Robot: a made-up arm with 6 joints.
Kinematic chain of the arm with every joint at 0, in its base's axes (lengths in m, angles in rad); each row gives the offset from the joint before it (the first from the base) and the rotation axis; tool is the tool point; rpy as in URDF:
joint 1: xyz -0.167 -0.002 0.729 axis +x
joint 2: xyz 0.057 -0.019 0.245 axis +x
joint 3: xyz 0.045 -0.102 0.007 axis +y
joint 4: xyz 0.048 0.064 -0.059 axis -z
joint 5: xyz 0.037 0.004 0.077 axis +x
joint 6: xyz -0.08 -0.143 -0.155 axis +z
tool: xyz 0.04 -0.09 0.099 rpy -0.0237 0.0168 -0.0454
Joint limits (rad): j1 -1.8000..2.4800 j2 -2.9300..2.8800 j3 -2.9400..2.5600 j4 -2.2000..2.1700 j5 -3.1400..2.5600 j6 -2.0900..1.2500
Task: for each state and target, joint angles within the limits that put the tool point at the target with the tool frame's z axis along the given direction. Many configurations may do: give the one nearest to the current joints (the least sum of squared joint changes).
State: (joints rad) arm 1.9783 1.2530 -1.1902 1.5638 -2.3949 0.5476
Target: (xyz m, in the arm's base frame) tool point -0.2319 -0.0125 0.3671 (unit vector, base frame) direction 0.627 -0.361 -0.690
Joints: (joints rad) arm 2.4800 1.0185 -0.9302 0.9278 -1.7369 0.2652
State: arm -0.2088 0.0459 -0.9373 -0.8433 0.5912 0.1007
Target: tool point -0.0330 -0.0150 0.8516 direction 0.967 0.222 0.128
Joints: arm -0.7673 -0.3848 -0.2765 -1.5362 1.6175 0.3850
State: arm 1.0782 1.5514 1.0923 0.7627 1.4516 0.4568
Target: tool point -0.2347 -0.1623 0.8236 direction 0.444 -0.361 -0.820
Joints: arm 1.0121 1.8260 1.1941 1.7239 0.7660 0.5538
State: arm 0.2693 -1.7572 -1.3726 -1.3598 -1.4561 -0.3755
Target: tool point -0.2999 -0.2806 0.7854 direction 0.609 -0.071 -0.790
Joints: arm 1.1160 -1.3564 -1.3524 -1.4201 -2.4231 -0.2348
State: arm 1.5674 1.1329 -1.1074 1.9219 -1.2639 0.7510
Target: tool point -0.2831 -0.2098 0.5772 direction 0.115 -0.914 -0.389
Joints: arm 1.7247 0.5889 -1.3184 1.2216 -1.4202 0.3678
